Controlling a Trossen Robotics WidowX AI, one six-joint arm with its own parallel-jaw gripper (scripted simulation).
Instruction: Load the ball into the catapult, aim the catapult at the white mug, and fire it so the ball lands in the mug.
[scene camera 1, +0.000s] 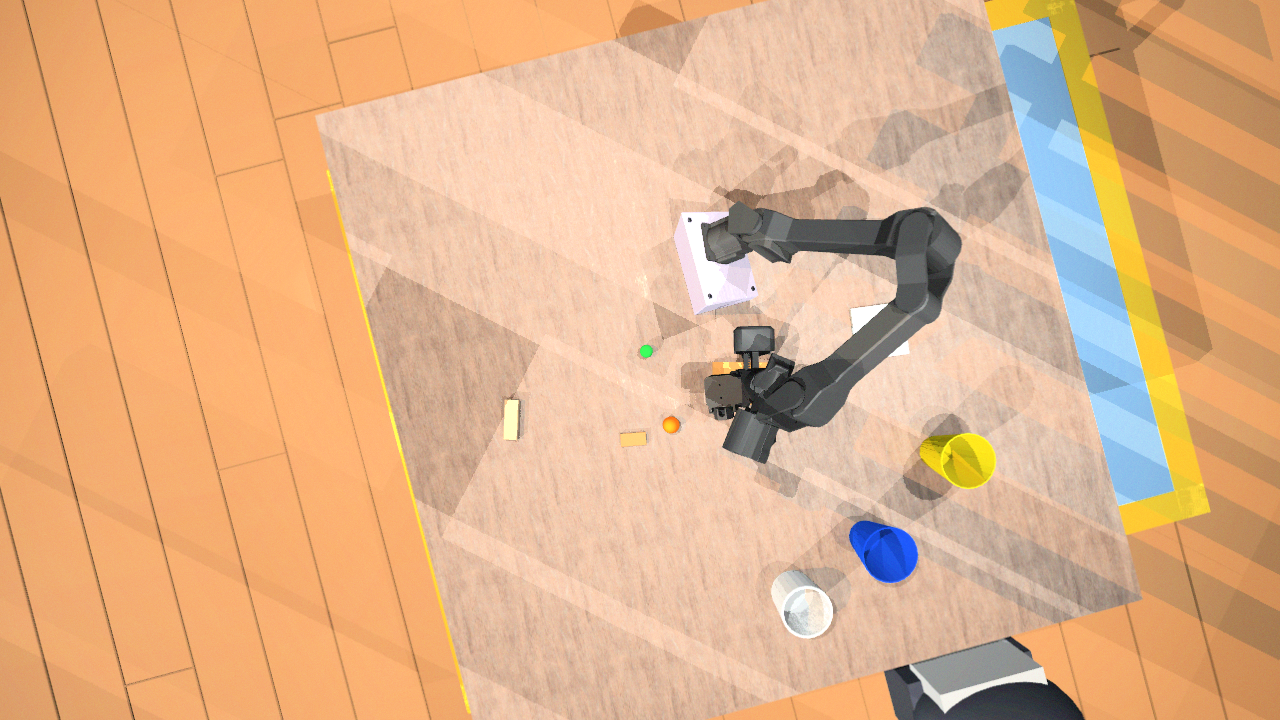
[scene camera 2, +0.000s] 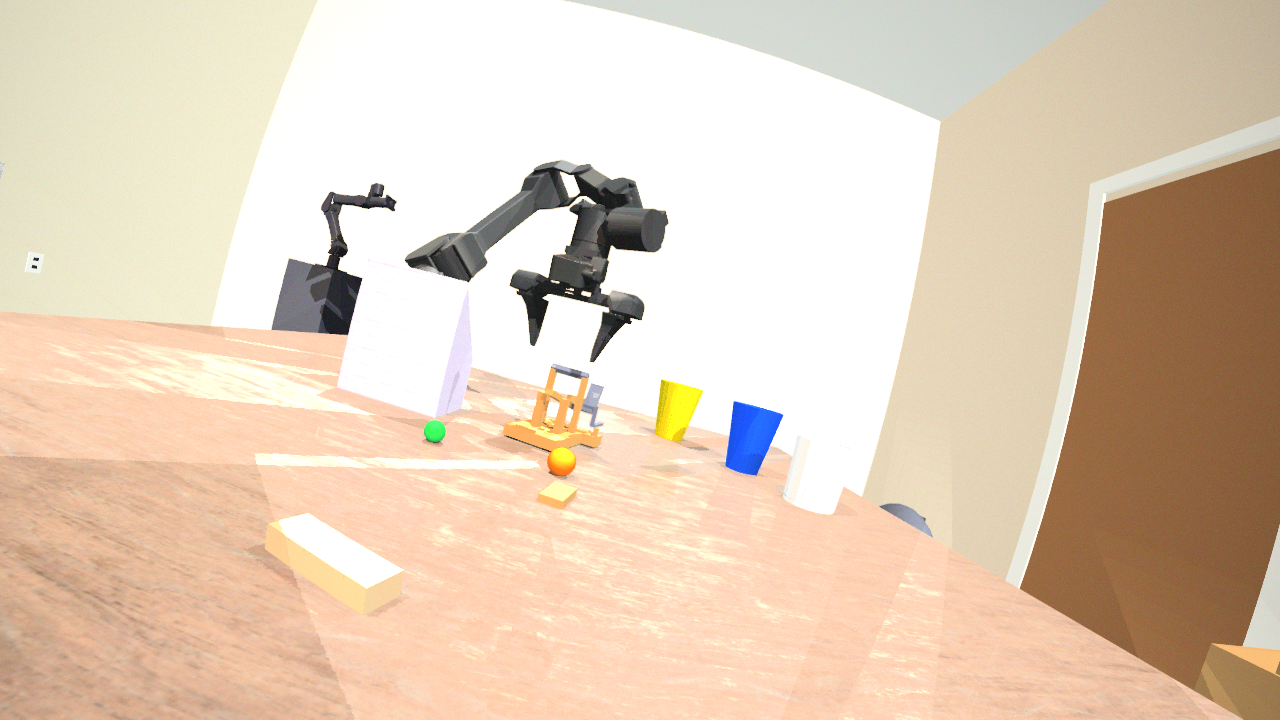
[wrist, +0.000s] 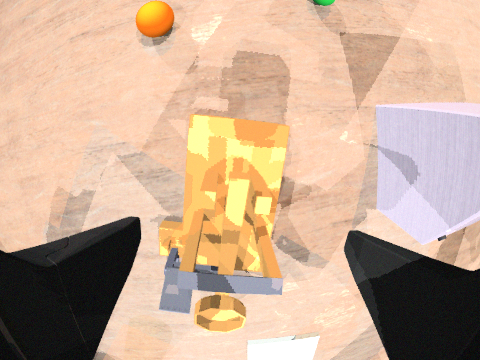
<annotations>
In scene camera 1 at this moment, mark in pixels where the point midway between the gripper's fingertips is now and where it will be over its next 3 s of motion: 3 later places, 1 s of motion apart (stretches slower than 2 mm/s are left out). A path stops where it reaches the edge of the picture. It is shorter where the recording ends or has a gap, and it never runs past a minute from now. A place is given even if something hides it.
The gripper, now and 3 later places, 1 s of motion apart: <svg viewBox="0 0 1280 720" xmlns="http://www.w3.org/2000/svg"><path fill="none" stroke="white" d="M745 384L739 386L737 383L743 406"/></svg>
</annotations>
